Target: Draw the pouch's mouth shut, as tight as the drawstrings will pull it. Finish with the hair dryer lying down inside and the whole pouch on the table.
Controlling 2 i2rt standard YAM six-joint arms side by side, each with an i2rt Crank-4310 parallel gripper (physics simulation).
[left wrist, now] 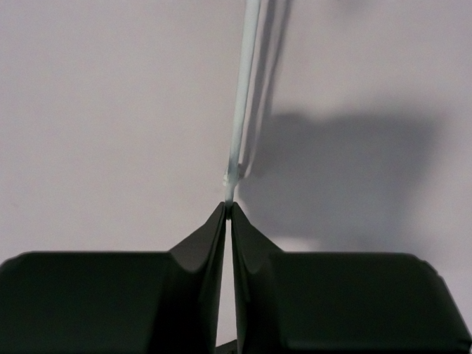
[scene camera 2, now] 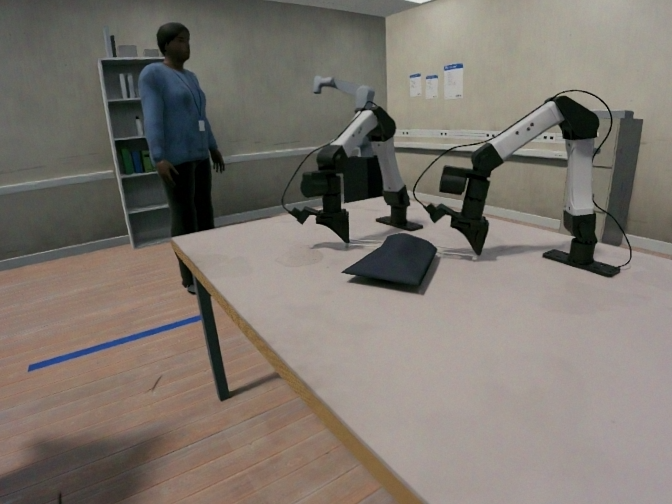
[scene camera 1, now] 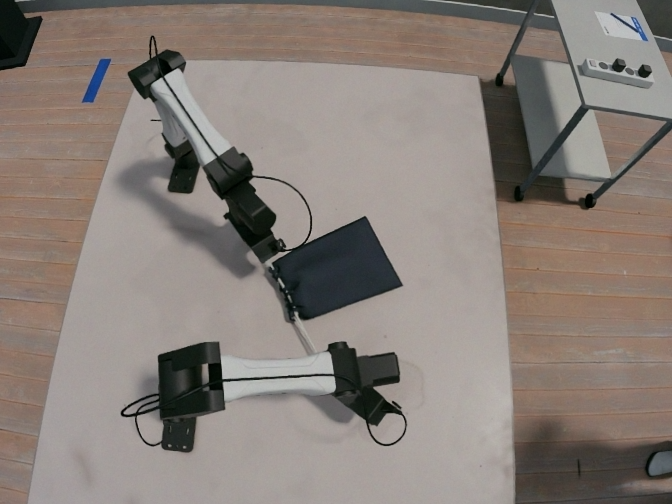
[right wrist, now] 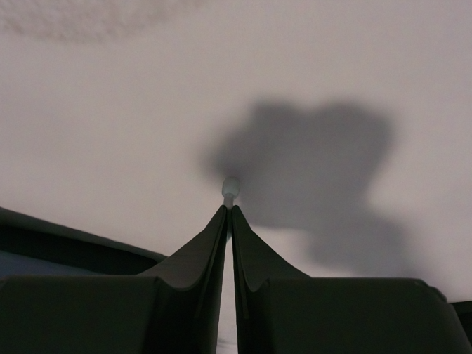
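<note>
The dark blue pouch [scene camera 1: 341, 271] [scene camera 2: 396, 263] lies flat on the table, its mouth edge at the left in scene camera 1, puckered along the white drawstring loops. The hair dryer does not show. My left gripper [scene camera 2: 478, 253] [left wrist: 228, 206] is shut on a white drawstring [left wrist: 242, 85], low over the table off the mouth's upper corner in scene camera 1. My right gripper [scene camera 2: 347, 241] [right wrist: 229, 209] is shut on the other white drawstring [scene camera 1: 303, 333] [scene camera 2: 363, 240], whose knobbed end shows past the fingertips in the right wrist view. In scene camera 1 its fingertips are hidden under the arm. Both strings look straight.
The pale table [scene camera 1: 423, 162] [scene camera 2: 488, 368] carries both arm bases [scene camera 1: 183, 176] [scene camera 1: 179, 434]. A grey cart [scene camera 1: 578, 97] with a power strip [scene camera 1: 618, 73] stands beyond the table at the upper right in scene camera 1. A person [scene camera 2: 173, 119] stands behind the table in scene camera 2.
</note>
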